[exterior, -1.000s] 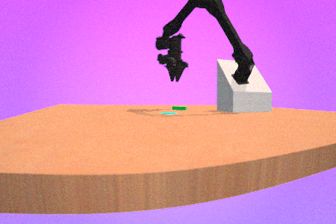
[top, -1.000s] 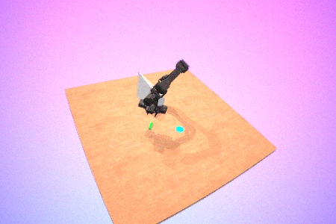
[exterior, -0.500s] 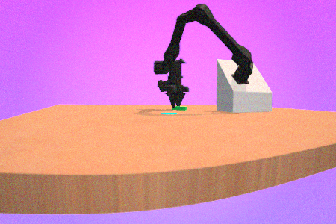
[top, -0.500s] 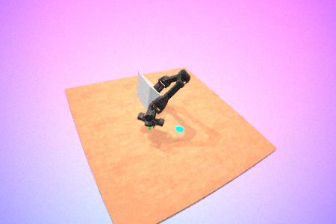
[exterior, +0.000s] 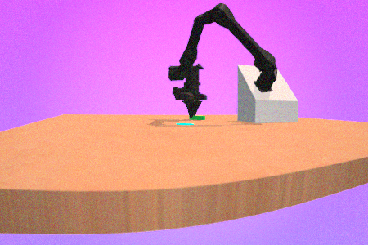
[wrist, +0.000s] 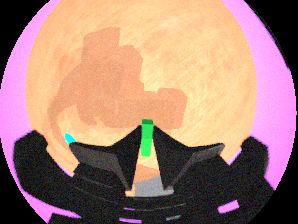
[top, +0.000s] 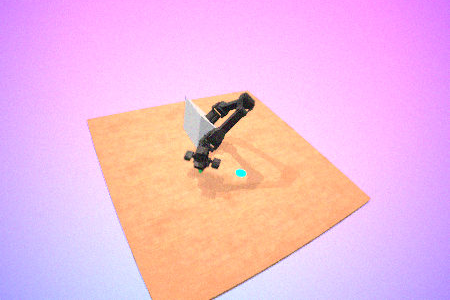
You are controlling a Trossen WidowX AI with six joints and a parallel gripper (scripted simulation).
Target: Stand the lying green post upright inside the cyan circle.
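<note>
Right now my gripper tip is 11 cm short of the cyan circle, 19 cm to the right of it and 1 cm above it. The rest, counted from my gripper tip: green post: 1 cm behind, 2 cm to the left.
</note>
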